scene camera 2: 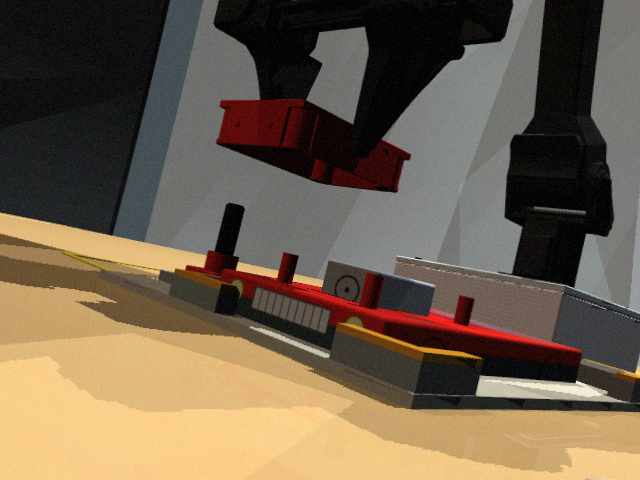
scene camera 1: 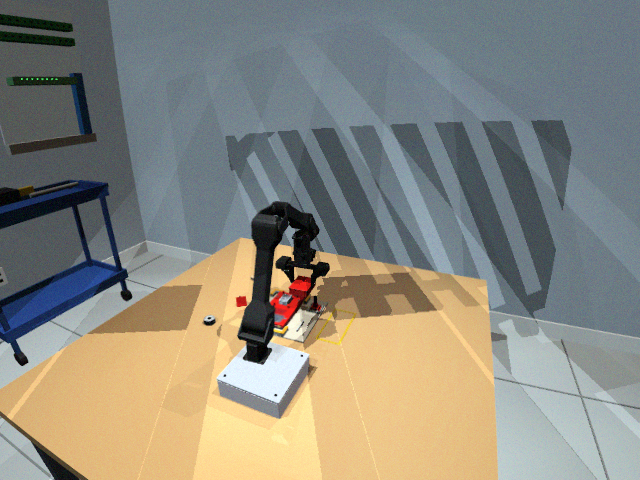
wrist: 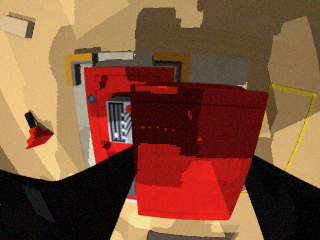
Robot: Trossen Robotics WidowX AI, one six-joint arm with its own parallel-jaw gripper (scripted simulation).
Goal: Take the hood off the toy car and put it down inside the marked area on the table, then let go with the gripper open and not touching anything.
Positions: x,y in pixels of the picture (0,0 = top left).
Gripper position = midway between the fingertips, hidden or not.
The gripper [scene camera 2: 311,153] holds a red hood [wrist: 193,144].
